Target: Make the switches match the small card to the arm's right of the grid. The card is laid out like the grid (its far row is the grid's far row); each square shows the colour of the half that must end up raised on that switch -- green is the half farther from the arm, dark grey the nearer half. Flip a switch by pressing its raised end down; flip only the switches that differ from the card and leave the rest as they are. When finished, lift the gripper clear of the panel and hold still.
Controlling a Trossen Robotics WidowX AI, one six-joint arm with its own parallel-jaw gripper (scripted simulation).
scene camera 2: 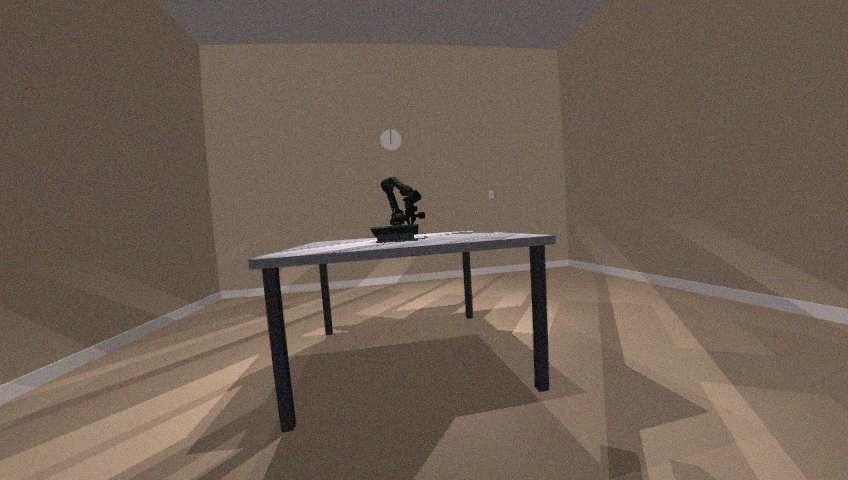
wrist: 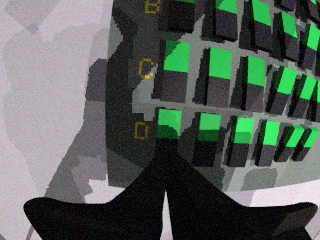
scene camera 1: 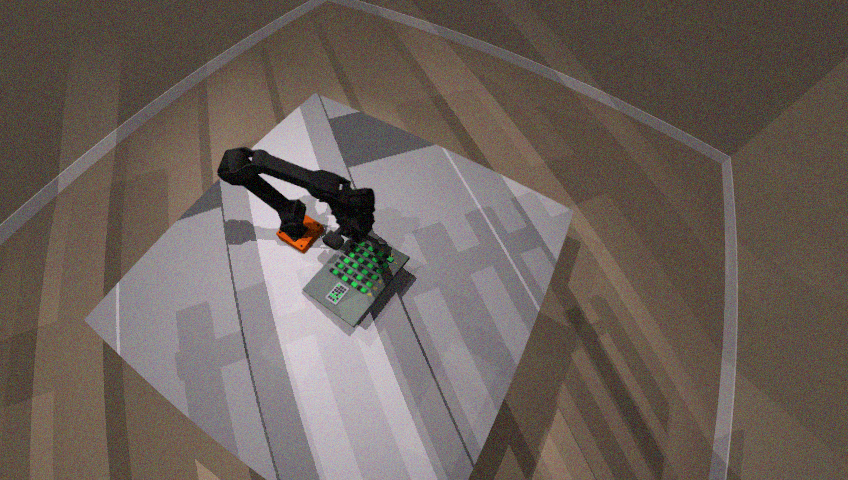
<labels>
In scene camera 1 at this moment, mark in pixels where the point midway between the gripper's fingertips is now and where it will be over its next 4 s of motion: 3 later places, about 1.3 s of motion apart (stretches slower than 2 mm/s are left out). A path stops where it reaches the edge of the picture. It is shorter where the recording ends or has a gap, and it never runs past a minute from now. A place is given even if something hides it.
My gripper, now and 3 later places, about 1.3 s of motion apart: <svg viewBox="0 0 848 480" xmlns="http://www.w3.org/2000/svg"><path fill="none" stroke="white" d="M357 240L357 241L330 259L335 271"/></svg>
</labels>
